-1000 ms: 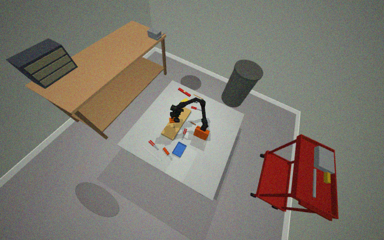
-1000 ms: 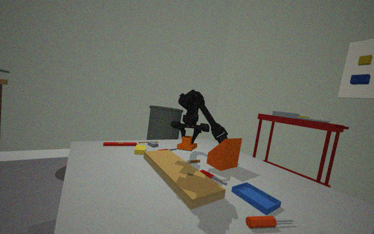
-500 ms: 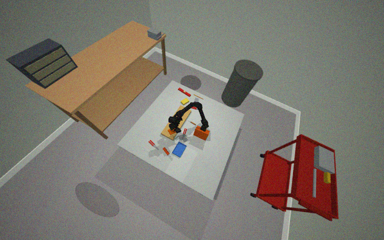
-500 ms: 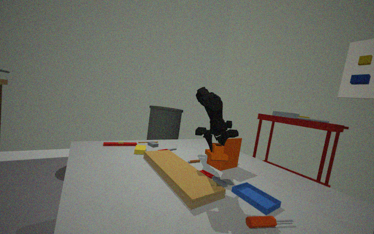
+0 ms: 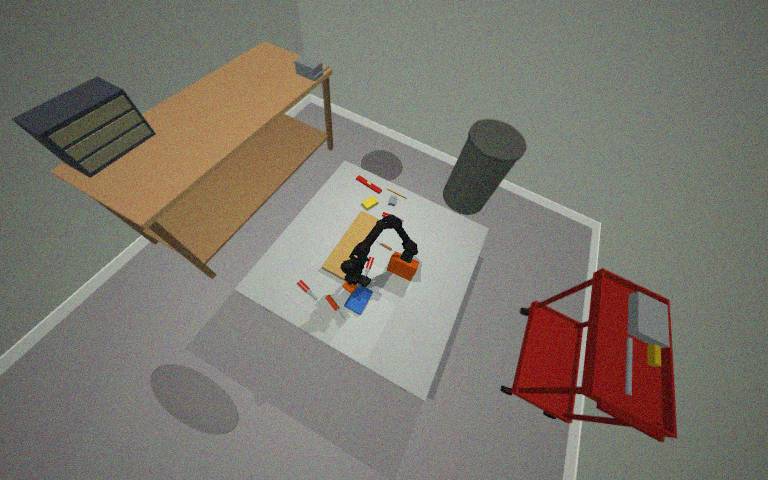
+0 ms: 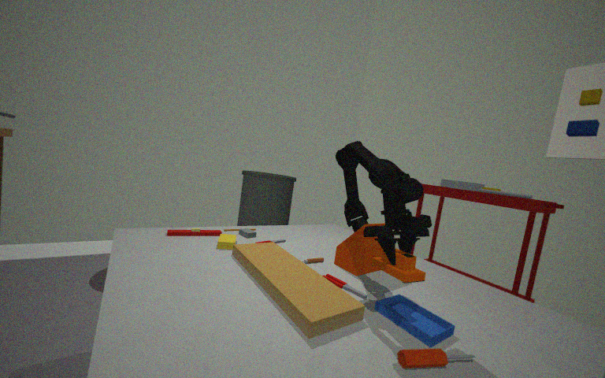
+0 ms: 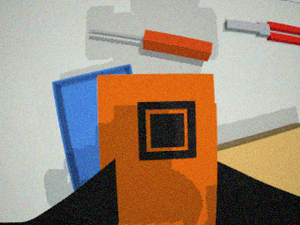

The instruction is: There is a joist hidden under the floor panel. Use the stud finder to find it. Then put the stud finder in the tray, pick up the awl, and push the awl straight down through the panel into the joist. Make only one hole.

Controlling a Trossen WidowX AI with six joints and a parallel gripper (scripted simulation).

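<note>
Right now the blue tray is 150 mm below my gripper tip, 70 mm behind it and 20 mm to the left of it. From my gripper tip the other things lie so: orange stud finder 20 mm above, 10 mm to the left; yellow block 640 mm to the right, 300 mm ahead, 140 mm below; awl 400 mm to the right, 150 mm below, 30 mm ahead.
</note>
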